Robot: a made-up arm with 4 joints.
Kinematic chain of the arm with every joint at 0, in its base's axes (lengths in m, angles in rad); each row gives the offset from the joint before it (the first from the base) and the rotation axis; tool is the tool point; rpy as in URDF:
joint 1: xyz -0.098 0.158 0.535 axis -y
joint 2: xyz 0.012 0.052 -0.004 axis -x
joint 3: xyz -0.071 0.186 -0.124 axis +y
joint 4: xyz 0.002 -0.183 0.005 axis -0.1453 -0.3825 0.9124
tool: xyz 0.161 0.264 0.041 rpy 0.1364 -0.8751 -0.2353
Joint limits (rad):
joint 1: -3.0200..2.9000
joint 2: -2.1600..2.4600
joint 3: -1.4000..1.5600
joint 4: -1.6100..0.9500
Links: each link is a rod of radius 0.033 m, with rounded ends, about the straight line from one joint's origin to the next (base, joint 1, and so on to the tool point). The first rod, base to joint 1, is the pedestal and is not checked.
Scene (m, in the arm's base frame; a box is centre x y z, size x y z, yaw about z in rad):
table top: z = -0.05
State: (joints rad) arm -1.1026 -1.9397 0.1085 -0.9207
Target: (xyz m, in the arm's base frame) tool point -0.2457 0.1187 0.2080
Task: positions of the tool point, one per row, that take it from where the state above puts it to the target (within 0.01 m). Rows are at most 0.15 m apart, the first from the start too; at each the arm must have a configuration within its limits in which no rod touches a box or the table.
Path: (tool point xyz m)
1: 0.0578 0.4039 0.3413
2: -0.0093 0.4258 0.3093
3: -0.0810 0.4173 0.2732
4: -0.1478 0.3774 0.2386
5: -0.2013 0.3095 0.2120
6: -0.2352 0.2200 0.2000
7: -0.2457 0.1187 0.2080

